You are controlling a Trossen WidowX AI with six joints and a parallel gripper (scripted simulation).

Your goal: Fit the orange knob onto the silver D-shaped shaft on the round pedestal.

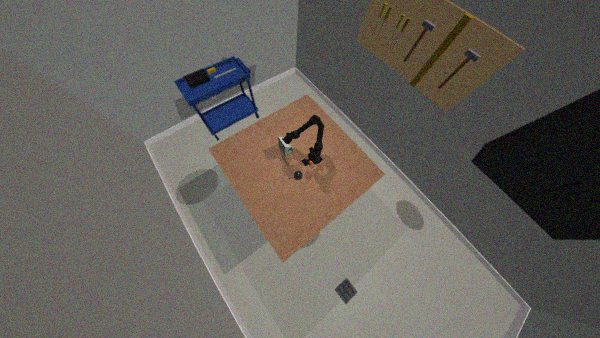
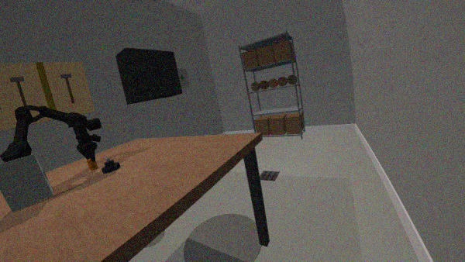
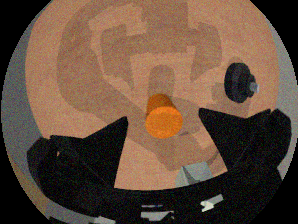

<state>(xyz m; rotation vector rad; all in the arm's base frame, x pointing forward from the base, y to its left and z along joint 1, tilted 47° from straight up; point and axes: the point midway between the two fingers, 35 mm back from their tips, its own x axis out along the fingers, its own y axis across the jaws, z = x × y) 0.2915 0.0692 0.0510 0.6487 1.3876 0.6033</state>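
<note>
My gripper tip is now right at the orange knob. From my gripper tip the other things lie so: dark round pedestal 3 cm ahead, 17 cm to the right, 2 cm below.
</note>
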